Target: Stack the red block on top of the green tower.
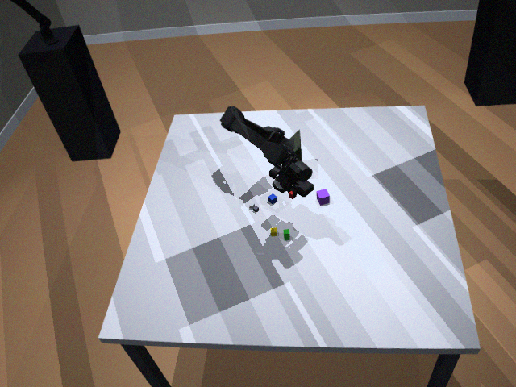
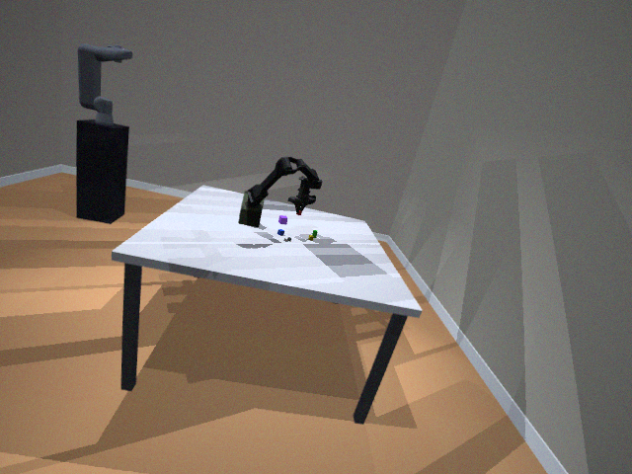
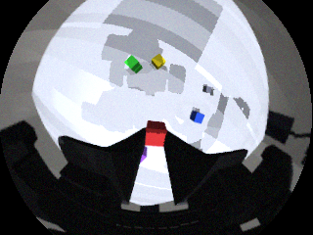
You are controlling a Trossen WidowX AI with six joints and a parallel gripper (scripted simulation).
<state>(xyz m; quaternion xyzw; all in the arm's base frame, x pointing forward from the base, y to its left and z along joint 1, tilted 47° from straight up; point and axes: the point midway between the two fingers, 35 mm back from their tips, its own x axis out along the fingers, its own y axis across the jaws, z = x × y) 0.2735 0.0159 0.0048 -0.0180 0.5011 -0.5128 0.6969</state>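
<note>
Right now my gripper tip is 90 mm short of the yellow block, 80 mm to the left of it and 110 mm above it. Round my gripper tip: blue block 90 mm behind, 90 mm to the right, 110 mm below; then red block right at my gripper tip; then purple block 70 mm behind, 120 mm to the left, 100 mm below.
</note>
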